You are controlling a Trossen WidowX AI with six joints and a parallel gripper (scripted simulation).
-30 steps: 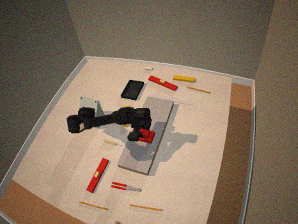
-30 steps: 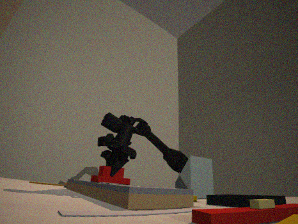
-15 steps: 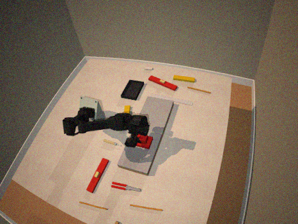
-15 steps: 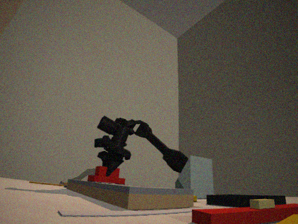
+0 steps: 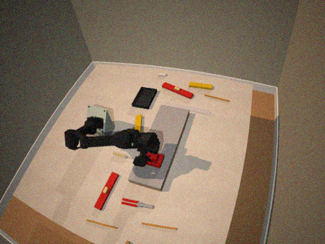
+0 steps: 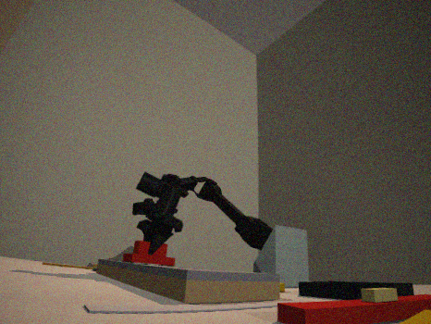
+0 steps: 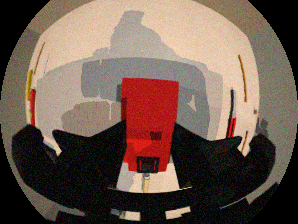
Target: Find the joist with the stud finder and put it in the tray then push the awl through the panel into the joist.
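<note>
My gripper tip is now 23 cm past the black tray, 44 cm to the right of it and 5 cm above it. Also, from my gripper tip: stud finder: 2 cm behind, 2 cm above; then awl: 18 cm behind, 1 cm to the right, 6 cm below.
</note>
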